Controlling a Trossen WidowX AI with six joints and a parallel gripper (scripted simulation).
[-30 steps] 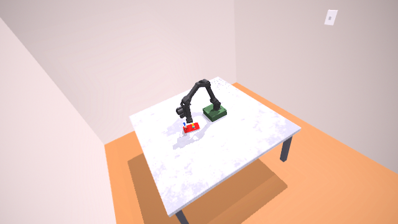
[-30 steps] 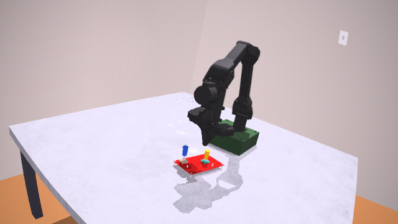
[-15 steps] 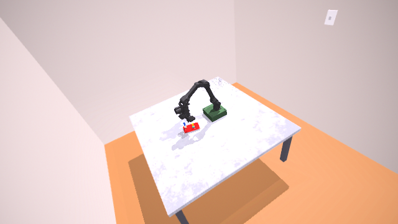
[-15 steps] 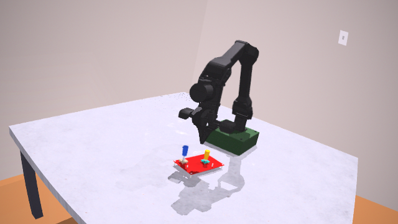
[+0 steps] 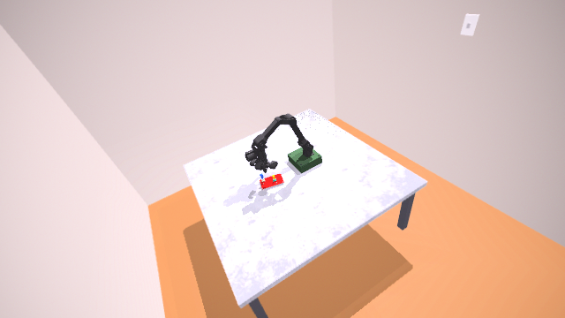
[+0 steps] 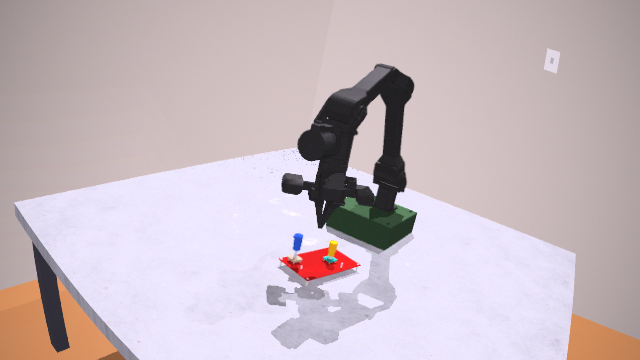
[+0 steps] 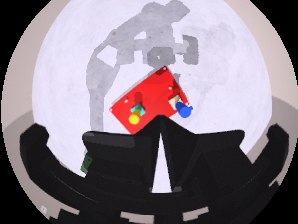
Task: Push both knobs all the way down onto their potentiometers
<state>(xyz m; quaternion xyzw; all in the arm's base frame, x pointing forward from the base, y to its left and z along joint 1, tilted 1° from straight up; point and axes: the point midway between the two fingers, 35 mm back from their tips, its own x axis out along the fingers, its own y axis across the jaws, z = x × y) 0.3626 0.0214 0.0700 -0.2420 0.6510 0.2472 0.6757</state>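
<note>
The blue knob lies 40 mm below my gripper tip, 30 mm to the right of it and 30 mm ahead of it. Round my gripper tip: orange knob (60 mm below, 40 mm behind, 20 mm to the left).
</note>
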